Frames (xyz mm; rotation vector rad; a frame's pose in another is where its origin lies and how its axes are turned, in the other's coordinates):
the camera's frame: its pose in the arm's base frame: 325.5 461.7 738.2 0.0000 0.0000 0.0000
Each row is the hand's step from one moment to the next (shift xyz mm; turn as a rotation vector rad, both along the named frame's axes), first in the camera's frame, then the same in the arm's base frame.
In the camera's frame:
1: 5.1 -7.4 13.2 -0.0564 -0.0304 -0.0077
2: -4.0 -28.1 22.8 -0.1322 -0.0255 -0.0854
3: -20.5 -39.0 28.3 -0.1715 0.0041 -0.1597
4: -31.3 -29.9 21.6 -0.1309 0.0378 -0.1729
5: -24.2 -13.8 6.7 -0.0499 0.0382 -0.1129
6: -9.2 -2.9 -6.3 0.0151 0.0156 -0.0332
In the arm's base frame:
1: 5.1 -7.4 13.2 -0.0564 -0.0304 -0.0077
2: -4.0 -28.1 22.8 -0.1322 -0.0255 -0.0854
3: -20.5 -39.0 28.3 -0.1715 0.0041 -0.1597
4: -31.3 -29.9 21.6 -0.1309 0.0378 -0.1729
5: -24.2 -13.8 6.7 -0.0499 0.0382 -0.1129
6: -9.2 -2.9 -6.3 0.0151 0.0156 -0.0332

